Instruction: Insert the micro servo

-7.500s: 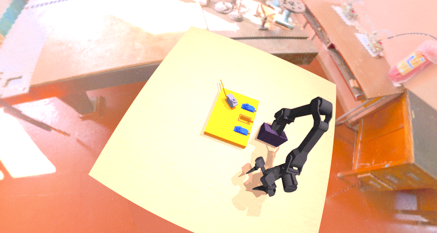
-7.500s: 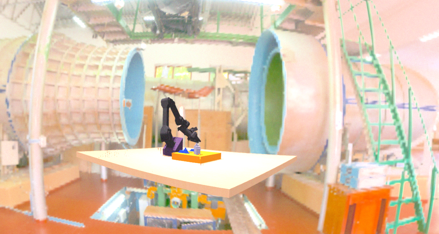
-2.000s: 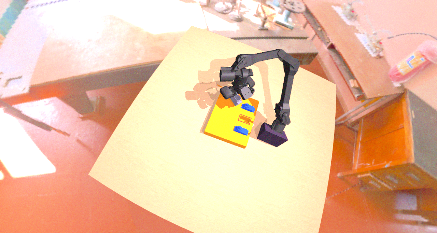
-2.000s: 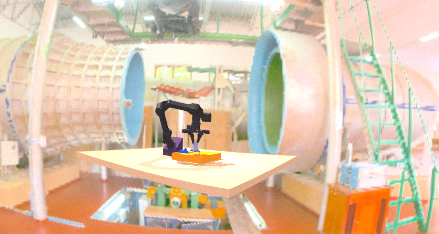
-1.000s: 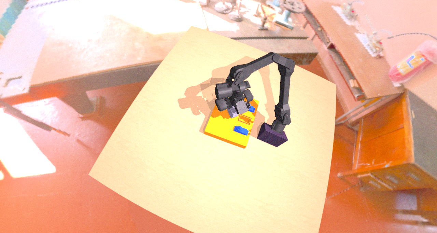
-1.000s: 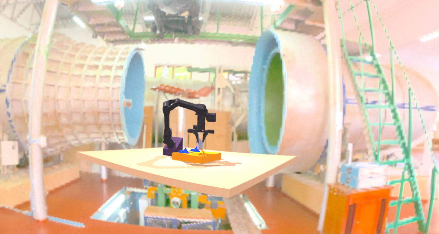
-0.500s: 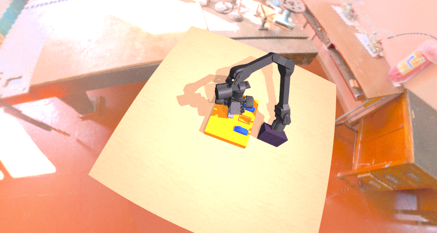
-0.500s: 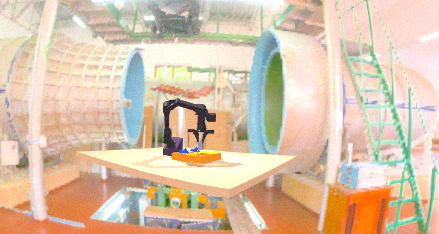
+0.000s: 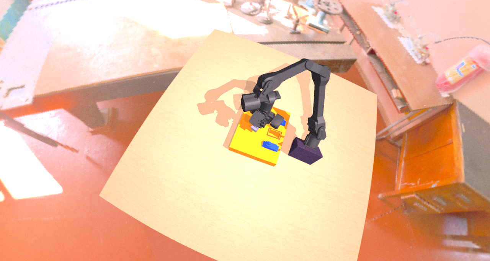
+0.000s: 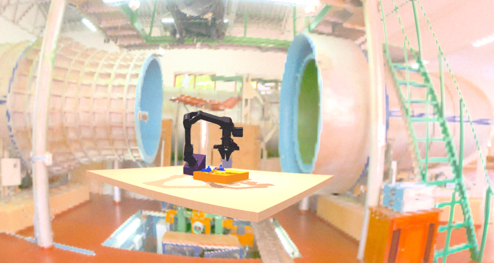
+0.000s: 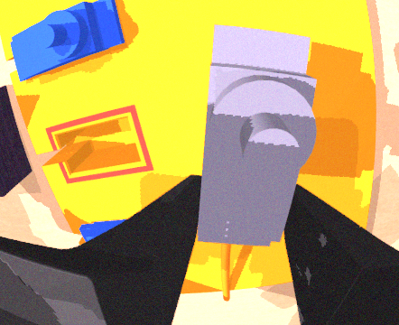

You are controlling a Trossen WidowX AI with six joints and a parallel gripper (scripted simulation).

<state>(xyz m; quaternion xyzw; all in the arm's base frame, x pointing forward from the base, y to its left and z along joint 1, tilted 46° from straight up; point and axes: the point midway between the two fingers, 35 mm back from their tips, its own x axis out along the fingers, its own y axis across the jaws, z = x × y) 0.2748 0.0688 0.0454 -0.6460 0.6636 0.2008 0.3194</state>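
The deck lies 100 mm below my gripper tip and 20 mm ahead of it.
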